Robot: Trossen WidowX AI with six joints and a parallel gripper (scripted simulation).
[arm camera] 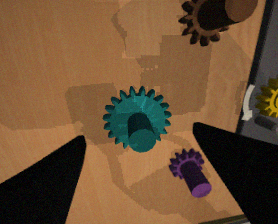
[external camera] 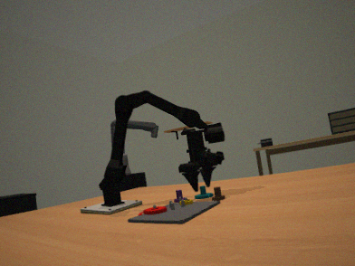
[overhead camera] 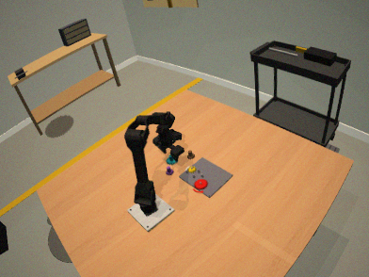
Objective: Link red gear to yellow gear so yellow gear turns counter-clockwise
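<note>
Right now the teal gear is 10 mm below my gripper tip. Also, from my gripper tip: purple gear 60 mm to the right, 60 mm behind, 10 mm below; white arrow 110 mm to the right, 20 mm below, 20 mm ahead; brown gear 90 mm ahead, 50 mm to the right, 10 mm below.
</note>
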